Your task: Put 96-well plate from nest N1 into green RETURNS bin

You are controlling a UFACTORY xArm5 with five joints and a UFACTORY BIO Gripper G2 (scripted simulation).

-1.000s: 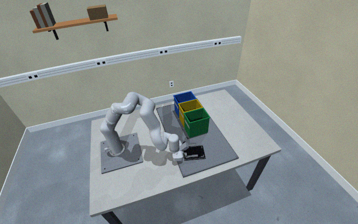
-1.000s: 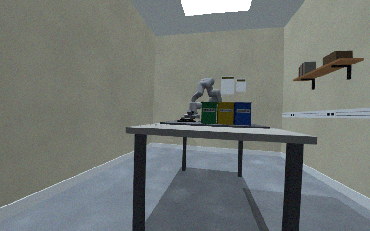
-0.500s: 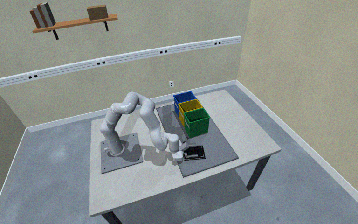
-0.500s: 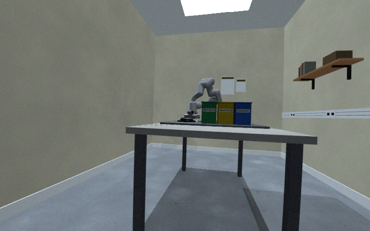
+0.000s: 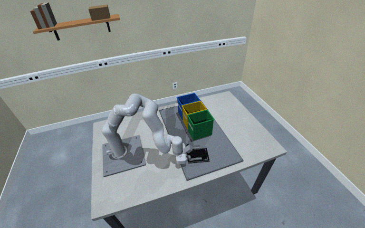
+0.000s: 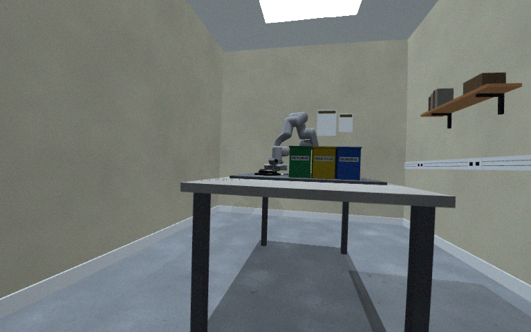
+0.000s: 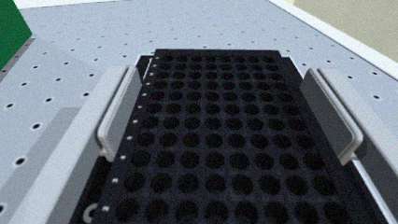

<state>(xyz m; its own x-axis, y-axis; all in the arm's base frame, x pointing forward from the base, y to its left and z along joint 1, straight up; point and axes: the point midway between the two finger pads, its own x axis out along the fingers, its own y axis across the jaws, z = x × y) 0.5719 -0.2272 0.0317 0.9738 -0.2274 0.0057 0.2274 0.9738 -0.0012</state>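
My gripper is now 2 cm above the plate nest N1. From my hand the other things lie so: black 96-well plate: 1 cm below; then green RETURNS bin: 22 cm to the left, 10 cm ahead, 6 cm above; then yellow RECYCLE bin: 35 cm to the left, 10 cm ahead, 6 cm above.
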